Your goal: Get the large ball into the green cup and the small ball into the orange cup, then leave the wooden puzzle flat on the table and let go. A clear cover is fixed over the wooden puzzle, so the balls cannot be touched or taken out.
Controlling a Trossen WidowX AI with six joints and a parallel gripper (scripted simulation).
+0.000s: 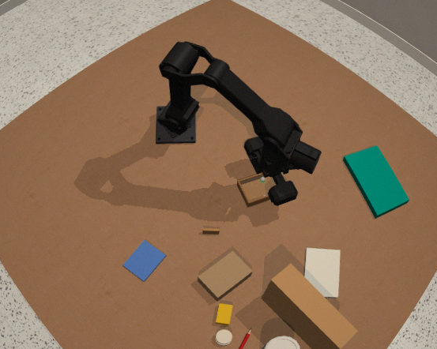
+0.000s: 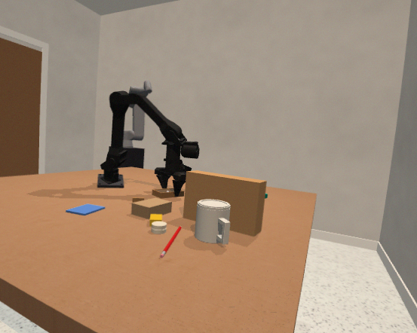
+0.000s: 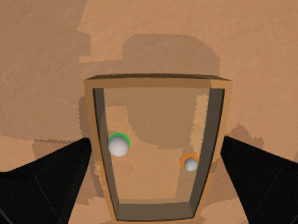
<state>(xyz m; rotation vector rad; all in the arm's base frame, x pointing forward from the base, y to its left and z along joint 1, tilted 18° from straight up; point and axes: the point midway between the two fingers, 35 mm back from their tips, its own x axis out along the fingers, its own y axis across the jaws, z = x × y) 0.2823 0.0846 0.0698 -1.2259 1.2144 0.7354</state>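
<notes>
Now: hand 10 mm to the left of the wooden puzzle and 30 mm above it. The rest, counted from my hand: green slab 190 mm ahead, 280 mm to the left, 30 mm below; then white slab 270 mm ahead, 50 mm to the right, 40 mm below; then tan box 130 mm ahead, 240 mm to the right, 20 mm below.
</notes>
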